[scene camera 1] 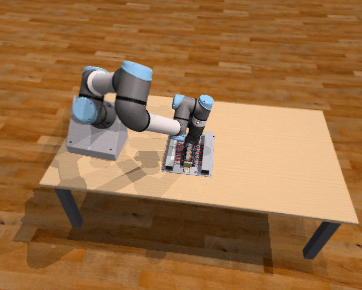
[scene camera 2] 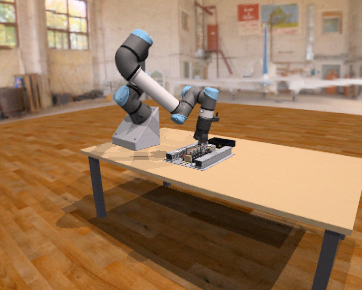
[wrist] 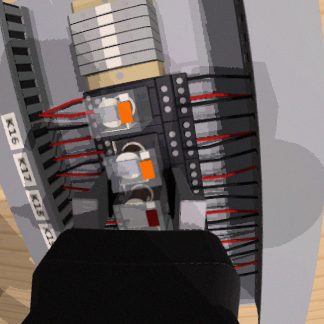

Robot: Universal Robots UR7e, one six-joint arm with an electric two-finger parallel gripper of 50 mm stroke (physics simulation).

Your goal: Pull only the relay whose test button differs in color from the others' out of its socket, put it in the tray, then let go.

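Places are measured from the arm's base along level axes (x right, y down, z ahead), in centimetres.
Where they show: gripper, between the fingertips: [scene camera 1: 190, 147] [scene camera 2: 200, 150] [wrist: 143, 182]; arm's base, origin of its link: [scene camera 1: 102, 114] [scene camera 2: 142, 115].
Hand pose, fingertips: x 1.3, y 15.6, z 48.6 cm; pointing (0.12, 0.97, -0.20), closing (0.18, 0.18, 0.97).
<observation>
Things, the pixels of their centre, and the offset from my fingertips. "pt": a spot on its surface instead. Level surfaces: height alone.
- relay with a dark red test button, middle of its body: [wrist: 144, 200] dz +0.2, dx +0.8, dy -1.2 cm
- black tray, a spot on its surface: [scene camera 2: 228, 144] pt dz +4.7, dx -21.8, dy +0.5 cm
- wooden table, height of its surface: dy +3.6 cm
The relay with a dark red test button [wrist: 142, 216] is between the fingers in the wrist view, its lower part hidden by the gripper body; whether it is seated in its socket is hard to tell. My gripper [wrist: 143, 182] [scene camera 1: 191, 145] [scene camera 2: 201, 142] is shut on it, one finger on each side. Two relays with orange buttons, an upper one [wrist: 112, 114] and a nearer one [wrist: 133, 167], stand in the socket row beyond it. The black tray [scene camera 2: 228, 144] is behind the panel in the second scene view.
A stack of grey terminal blocks [wrist: 115, 37] stands beyond the relays. Slotted wire ducts [scene camera 1: 207, 155] [scene camera 2: 214, 157] run along both sides of the panel, with red and black wires reaching the sockets. Labels K16 [wrist: 11, 131], K17 and K18 show at the left. The panel lies on the wooden table [scene camera 1: 280, 160].
</observation>
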